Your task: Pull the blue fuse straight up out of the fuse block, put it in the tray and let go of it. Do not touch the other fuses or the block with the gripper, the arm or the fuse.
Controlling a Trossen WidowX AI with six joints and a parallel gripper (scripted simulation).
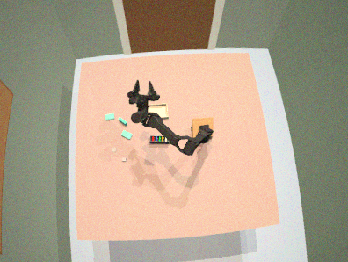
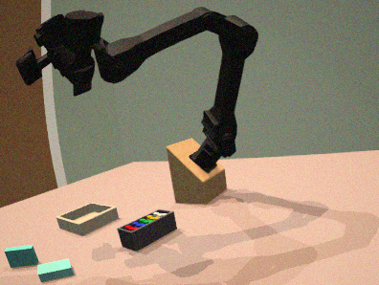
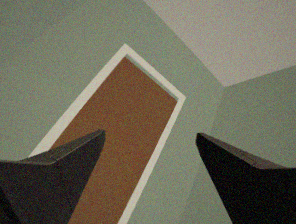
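Now: gripper tip 3 cm past the blue fuse, 19 cm to the right of it and 43 cm above it. Also, from my gripper tip: tray (6 cm behind, 1 cm to the right, 45 cm below); then green fuse (5 cm behind, 19 cm to the left, 43 cm below); then red fuse (1 cm behind, 18 cm to the left, 43 cm below).
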